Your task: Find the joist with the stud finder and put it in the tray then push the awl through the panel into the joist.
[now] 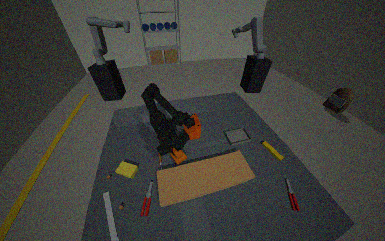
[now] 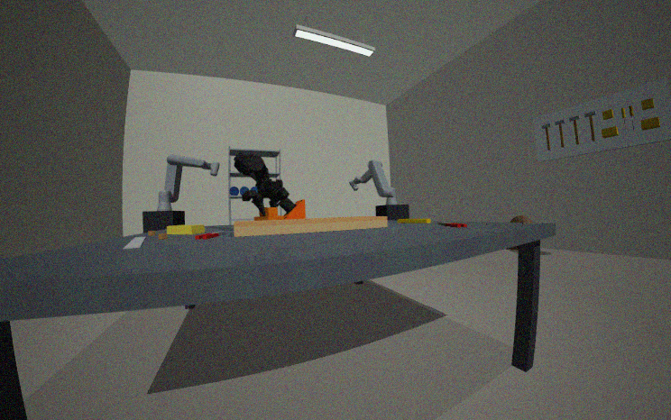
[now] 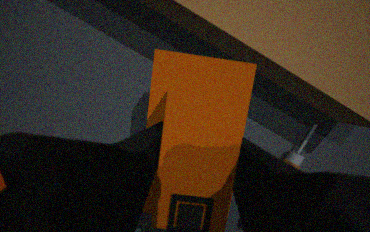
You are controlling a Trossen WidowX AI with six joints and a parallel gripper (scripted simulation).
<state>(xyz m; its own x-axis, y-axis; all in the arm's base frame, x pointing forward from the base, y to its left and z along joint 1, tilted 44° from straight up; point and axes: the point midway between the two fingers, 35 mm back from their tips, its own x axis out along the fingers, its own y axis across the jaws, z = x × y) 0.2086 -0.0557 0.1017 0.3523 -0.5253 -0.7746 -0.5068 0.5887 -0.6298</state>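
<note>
Now: gripper tip 3 cm past the indicator window, 2 cm to the left of it and 3 cm below it. Also, from my gripper tip: orange stud finder 2 cm behind, 1 cm to the right, 2 cm above; yellow block 6 cm ahead, 31 cm to the right, 4 cm below; awl 2 cm ahead, 11 cm to the right, 5 cm below.
</note>
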